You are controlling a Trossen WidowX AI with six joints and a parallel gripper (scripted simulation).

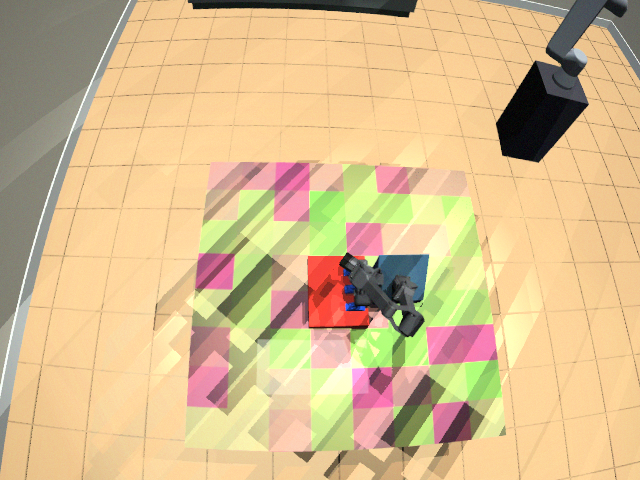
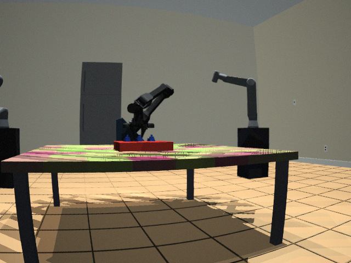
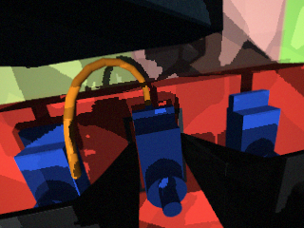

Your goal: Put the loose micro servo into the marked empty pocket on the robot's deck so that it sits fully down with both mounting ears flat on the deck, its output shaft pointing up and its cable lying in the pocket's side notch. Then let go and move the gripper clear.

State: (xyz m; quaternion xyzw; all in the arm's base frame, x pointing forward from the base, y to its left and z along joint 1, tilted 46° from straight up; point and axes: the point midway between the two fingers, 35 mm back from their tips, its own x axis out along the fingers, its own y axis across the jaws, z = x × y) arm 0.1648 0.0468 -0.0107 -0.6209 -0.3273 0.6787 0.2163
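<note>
Right now the red deck is 12 cm ahead of my gripper tip, 3 cm below it and 1 cm to the left of it.
</note>
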